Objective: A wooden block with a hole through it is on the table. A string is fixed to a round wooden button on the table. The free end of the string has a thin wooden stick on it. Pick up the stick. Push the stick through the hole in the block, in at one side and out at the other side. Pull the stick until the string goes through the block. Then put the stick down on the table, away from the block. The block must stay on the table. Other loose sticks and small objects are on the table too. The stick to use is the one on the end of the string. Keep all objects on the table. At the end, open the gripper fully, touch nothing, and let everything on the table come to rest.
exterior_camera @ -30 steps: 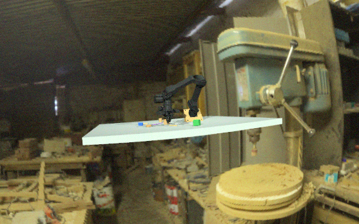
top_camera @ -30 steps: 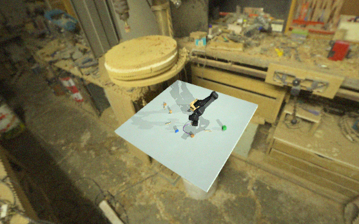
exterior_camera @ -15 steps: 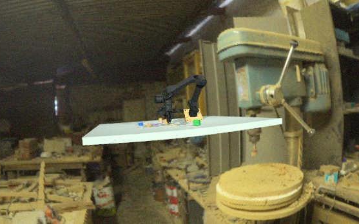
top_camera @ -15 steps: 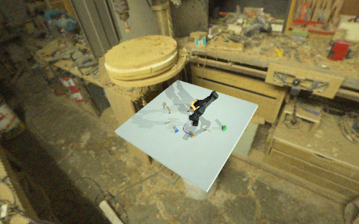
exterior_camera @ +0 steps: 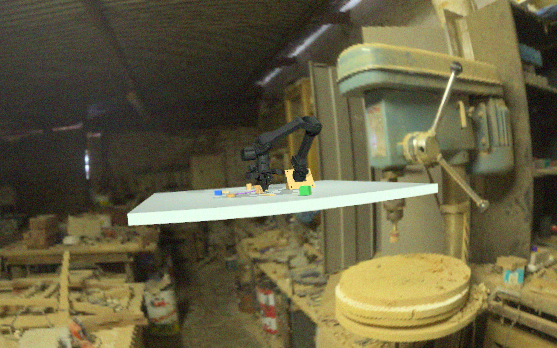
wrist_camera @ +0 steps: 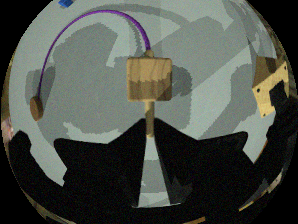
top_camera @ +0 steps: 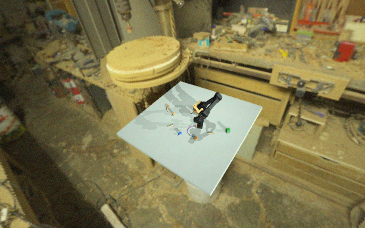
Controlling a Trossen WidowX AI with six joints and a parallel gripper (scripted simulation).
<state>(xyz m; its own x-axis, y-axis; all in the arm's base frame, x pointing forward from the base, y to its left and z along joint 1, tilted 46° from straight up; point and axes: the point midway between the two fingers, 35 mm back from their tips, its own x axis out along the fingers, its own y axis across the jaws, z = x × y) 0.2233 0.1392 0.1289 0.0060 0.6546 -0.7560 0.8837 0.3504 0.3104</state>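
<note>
My gripper tip is 40 mm to the left of the wooden block, 20 mm short of it and 10 mm below it. From my gripper tip the other things lie so: round wooden button 170 mm ahead, 60 mm to the left; small blue piece 220 mm ahead, 120 mm to the right; thin wooden stick 40 mm to the right, 20 mm ahead, 10 mm above.
</note>
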